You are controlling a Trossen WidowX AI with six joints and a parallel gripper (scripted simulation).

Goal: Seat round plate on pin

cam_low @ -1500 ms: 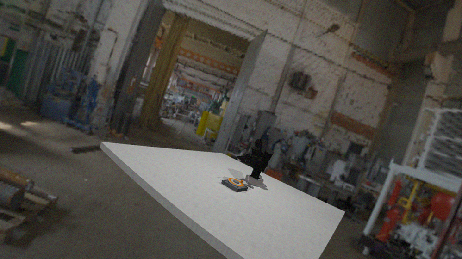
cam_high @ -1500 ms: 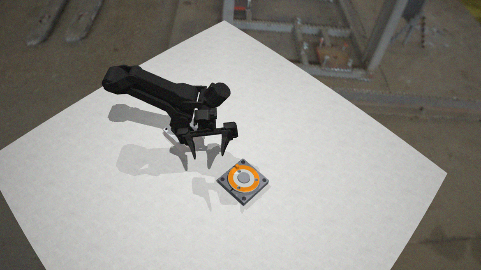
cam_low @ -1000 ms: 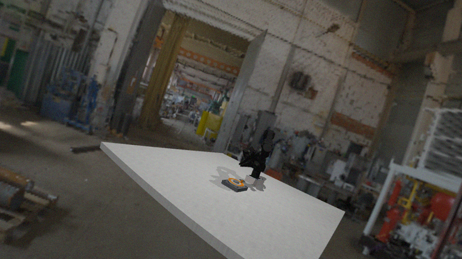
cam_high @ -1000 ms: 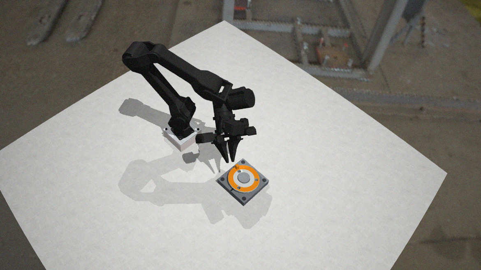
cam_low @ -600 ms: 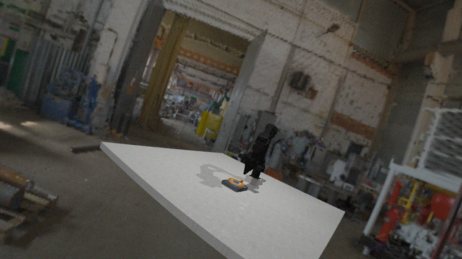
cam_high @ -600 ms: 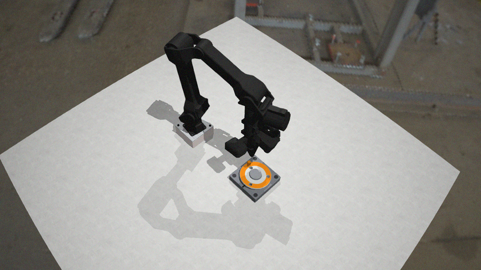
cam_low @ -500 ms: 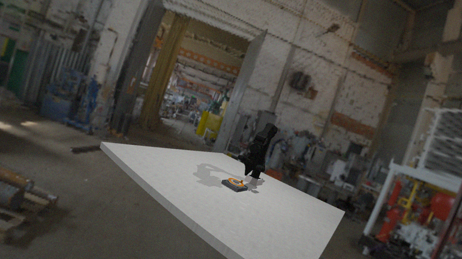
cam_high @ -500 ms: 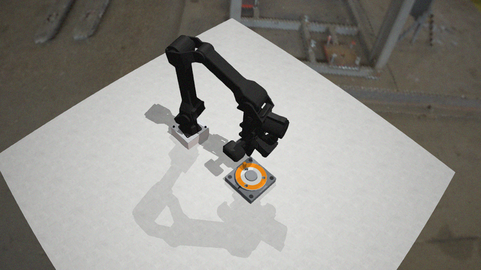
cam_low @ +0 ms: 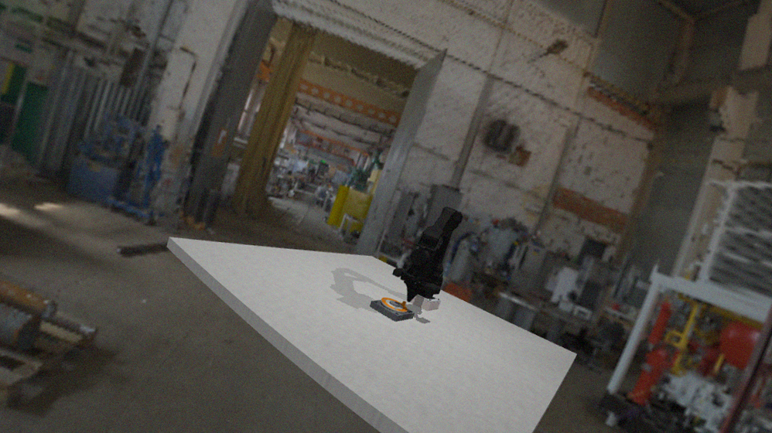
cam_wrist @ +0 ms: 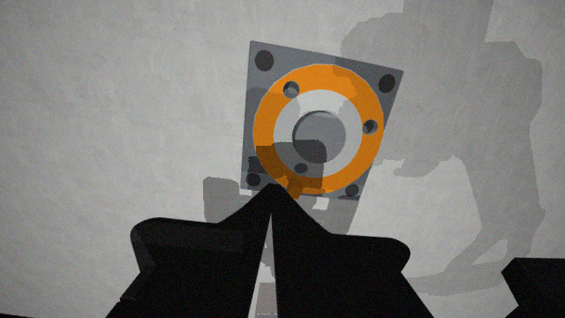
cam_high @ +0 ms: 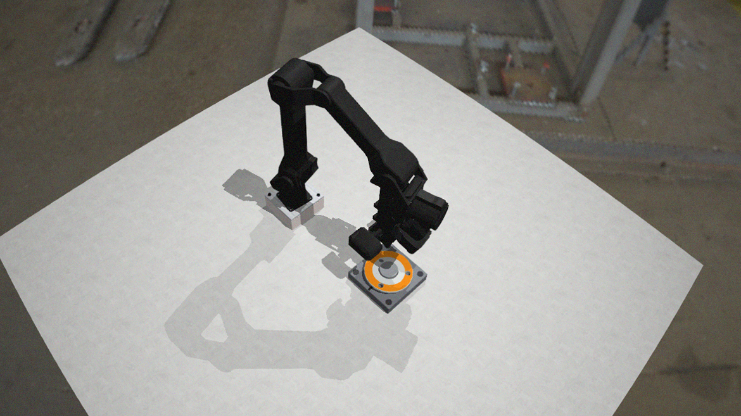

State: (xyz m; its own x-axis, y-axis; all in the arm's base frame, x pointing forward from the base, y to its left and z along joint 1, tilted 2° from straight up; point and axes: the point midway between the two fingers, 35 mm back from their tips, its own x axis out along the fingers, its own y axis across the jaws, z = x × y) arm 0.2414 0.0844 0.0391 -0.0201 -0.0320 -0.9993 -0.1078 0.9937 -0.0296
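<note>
The square grey base lies 4 cm ahead of my gripper tip, 3 cm to the right of it and 3 cm below it.
</note>
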